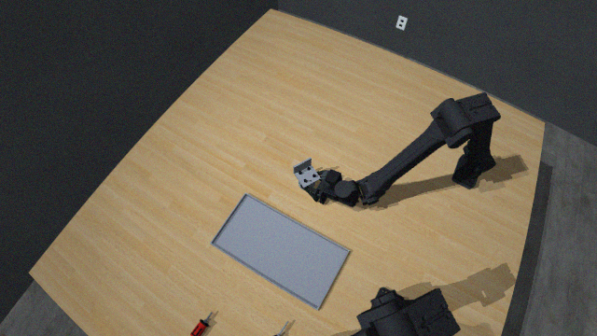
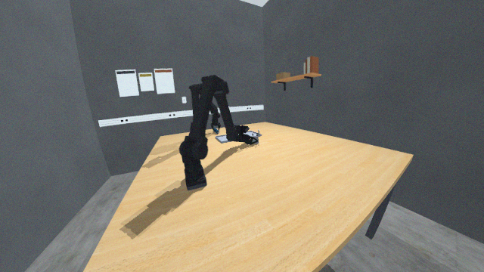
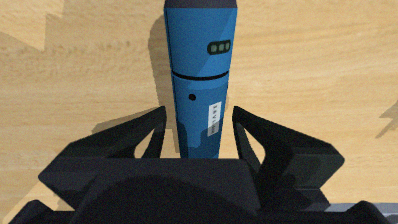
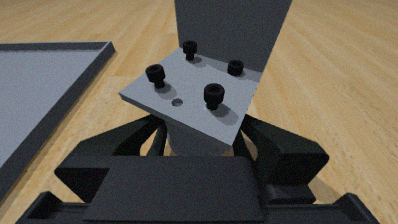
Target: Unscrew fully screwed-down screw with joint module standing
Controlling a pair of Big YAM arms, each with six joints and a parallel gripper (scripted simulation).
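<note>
Now: the joint module 1 cm above my right hand. From my right hand the other things lie so: grey bracket (5 cm above); grey tray (25 cm to the left, 8 cm behind, 2 cm below).
</note>
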